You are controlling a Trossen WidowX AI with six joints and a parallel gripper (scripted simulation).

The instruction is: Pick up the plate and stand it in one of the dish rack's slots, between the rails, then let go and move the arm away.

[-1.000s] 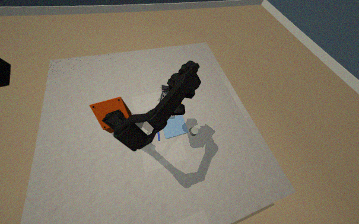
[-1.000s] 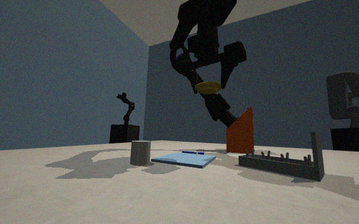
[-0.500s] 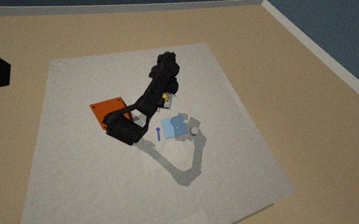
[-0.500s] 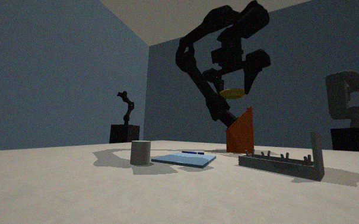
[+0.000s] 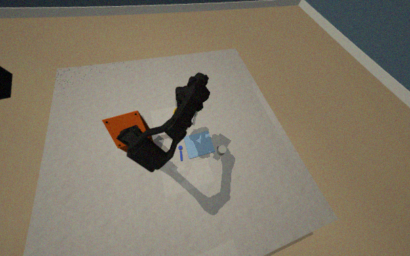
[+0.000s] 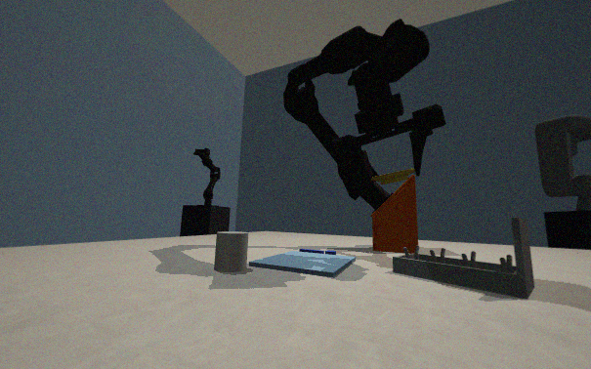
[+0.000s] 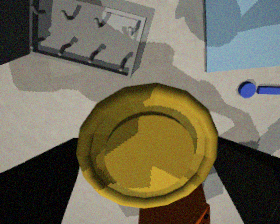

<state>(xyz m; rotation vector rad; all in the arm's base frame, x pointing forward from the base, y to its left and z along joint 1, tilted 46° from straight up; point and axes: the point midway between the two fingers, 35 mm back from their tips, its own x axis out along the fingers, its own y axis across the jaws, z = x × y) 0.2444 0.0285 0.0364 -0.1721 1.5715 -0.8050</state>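
Right now the grey dish rack is 120 mm below my gripper tip, 70 mm ahead of it and 60 mm to the left of it. From my gripper tip the other things lie so: light blue mat 140 mm to the right, 140 mm below, 50 mm ahead; blue spoon 140 mm to the right, 140 mm below, 60 mm behind; yellow plate 10 mm above.
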